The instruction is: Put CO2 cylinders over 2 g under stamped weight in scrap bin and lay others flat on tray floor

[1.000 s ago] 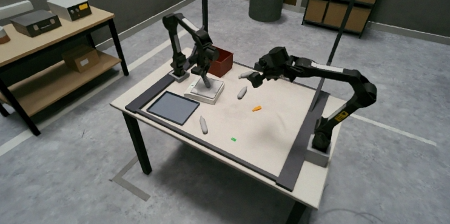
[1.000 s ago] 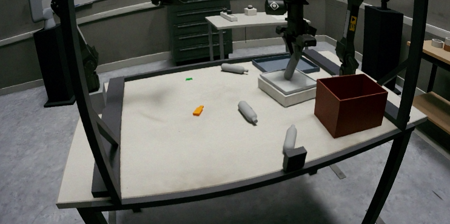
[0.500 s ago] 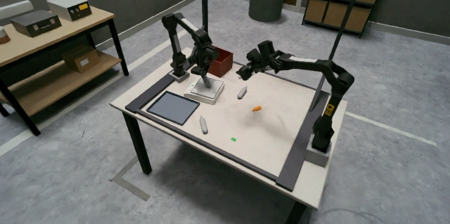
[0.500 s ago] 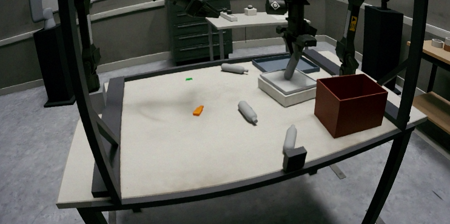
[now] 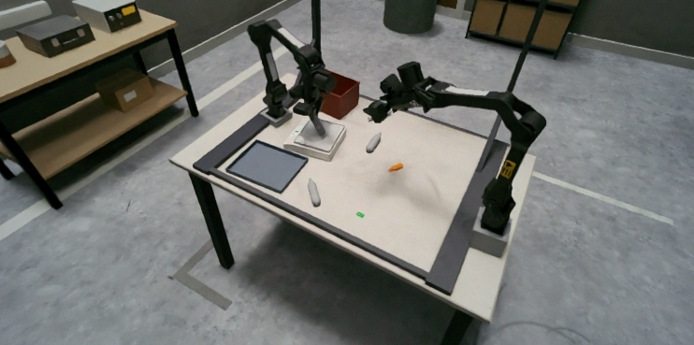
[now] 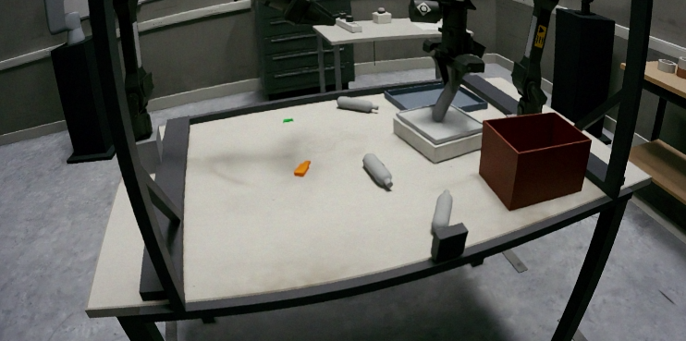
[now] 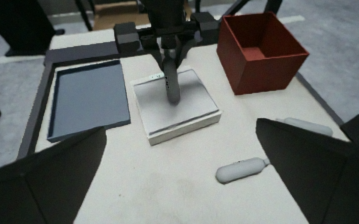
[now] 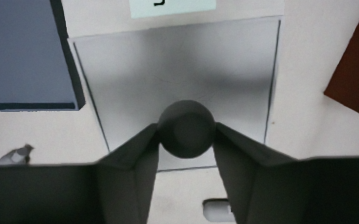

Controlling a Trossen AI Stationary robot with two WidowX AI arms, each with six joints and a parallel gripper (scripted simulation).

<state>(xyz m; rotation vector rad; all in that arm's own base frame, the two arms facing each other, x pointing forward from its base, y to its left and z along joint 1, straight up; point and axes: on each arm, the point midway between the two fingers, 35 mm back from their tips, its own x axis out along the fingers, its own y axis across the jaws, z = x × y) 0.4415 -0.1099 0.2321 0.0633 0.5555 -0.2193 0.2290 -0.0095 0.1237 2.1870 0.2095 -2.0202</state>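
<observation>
My right hand is 240 mm past the red scrap bin, 120 mm to the left of it and 120 mm above it. Also, from my right hand: small green piece 180 mm ahead, 380 mm to the left, 150 mm below; then blue-grey tray 220 mm ahead, 30 mm to the right, 150 mm below; then small orange piece 80 mm behind, 340 mm to the left, 150 mm below.
</observation>
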